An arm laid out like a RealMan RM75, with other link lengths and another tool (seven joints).
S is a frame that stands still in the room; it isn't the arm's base.
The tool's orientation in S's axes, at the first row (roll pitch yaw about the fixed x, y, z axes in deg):
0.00 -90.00 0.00
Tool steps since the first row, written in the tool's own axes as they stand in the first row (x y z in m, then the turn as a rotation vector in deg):
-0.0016 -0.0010 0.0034 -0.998 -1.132 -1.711
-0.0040 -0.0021 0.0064 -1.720 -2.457 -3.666
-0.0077 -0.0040 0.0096 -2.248 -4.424 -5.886
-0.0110 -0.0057 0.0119 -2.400 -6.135 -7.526
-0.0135 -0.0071 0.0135 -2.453 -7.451 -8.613
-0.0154 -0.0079 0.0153 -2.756 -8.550 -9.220
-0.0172 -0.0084 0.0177 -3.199 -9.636 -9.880
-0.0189 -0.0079 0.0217 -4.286 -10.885 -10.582
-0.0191 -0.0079 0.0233 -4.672 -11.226 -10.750
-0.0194 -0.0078 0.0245 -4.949 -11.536 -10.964
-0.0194 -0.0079 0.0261 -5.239 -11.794 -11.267
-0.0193 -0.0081 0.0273 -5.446 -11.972 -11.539
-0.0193 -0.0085 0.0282 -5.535 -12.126 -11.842
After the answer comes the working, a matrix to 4 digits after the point.
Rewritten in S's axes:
-0.0034 -0.0010 -0.0016 1.711 -1.132 -0.998
-0.0064 -0.0021 -0.0040 3.666 -2.457 -1.720
-0.0096 -0.0040 -0.0077 5.886 -4.424 -2.248
-0.0119 -0.0057 -0.0110 7.526 -6.135 -2.400
-0.0135 -0.0071 -0.0135 8.613 -7.451 -2.453
-0.0153 -0.0079 -0.0154 9.220 -8.550 -2.756
-0.0177 -0.0084 -0.0172 9.880 -9.636 -3.199
-0.0217 -0.0079 -0.0189 10.582 -10.885 -4.286
-0.0233 -0.0079 -0.0191 10.750 -11.226 -4.672
-0.0245 -0.0078 -0.0194 10.964 -11.536 -4.949
-0.0261 -0.0079 -0.0194 11.267 -11.794 -5.239
-0.0273 -0.0081 -0.0193 11.539 -11.972 -5.446
-0.0282 -0.0085 -0.0193 11.842 -12.126 -5.535

The tool's axes in the first row as the columns of a matrix, in S's axes (rounded; the answer above uses it unrounded):
0.0000 0.0000 -1.0000
0.0000 1.0000 0.0000
1.0000 0.0000 0.0000

